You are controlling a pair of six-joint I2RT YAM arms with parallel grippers.
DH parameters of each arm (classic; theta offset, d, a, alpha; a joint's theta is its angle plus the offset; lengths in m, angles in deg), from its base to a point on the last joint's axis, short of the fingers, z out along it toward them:
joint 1: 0 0.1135 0.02 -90
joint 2: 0 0 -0.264 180
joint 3: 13.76 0 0.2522 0
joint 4: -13.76 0 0.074 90
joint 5: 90 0 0 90
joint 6: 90 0.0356 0 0
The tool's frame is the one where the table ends.
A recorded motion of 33 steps. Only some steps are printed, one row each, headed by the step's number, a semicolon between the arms.
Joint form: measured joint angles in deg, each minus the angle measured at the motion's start. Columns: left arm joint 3, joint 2, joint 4, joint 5, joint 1, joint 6; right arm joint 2, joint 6, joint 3, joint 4, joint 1, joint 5.
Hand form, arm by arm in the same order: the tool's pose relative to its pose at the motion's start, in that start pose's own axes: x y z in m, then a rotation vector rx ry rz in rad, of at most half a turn. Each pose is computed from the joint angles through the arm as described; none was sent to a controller.
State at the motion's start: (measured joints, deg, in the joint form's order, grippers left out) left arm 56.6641 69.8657 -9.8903 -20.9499 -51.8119 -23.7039; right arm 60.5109 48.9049 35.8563 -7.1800 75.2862 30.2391
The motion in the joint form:
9: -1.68 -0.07 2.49 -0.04 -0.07 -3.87; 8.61 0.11 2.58 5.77 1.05 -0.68
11: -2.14 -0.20 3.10 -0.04 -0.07 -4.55; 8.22 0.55 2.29 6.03 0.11 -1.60
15: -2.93 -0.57 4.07 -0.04 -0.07 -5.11; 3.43 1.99 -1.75 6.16 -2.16 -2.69
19: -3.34 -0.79 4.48 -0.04 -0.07 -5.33; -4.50 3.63 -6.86 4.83 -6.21 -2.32
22: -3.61 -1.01 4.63 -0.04 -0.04 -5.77; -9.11 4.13 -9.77 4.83 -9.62 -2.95
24: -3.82 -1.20 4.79 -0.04 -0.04 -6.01; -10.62 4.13 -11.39 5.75 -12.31 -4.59
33: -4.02 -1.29 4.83 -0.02 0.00 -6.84; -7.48 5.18 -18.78 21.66 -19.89 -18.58
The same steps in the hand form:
9: 0.0051 0.0010 0.0022 0.0067 -0.0129 -0.0726; 0.0097 0.0187 0.0235 -0.0187 0.0201 -0.0088
11: 0.0063 0.0014 0.0023 0.0087 -0.0170 -0.0862; 0.0072 0.0158 0.0244 -0.0208 0.0210 0.0096
15: 0.0079 0.0024 0.0018 0.0128 -0.0250 -0.0994; 0.0053 -0.0042 0.0170 -0.0137 0.0077 0.0602
19: 0.0088 0.0029 0.0014 0.0144 -0.0281 -0.1046; -0.0001 -0.0338 0.0041 0.0251 -0.0478 0.1325
22: 0.0094 0.0036 0.0008 0.0148 -0.0297 -0.1131; -0.0040 -0.0515 -0.0019 0.0412 -0.0882 0.1800
24: 0.0097 0.0039 0.0002 0.0159 -0.0317 -0.1182; -0.0056 -0.0617 -0.0014 0.0466 -0.1006 0.2055
33: 0.0104 0.0045 0.0002 0.0153 -0.0306 -0.1325; 0.0037 -0.0857 0.0184 -0.0945 -0.0597 0.2991

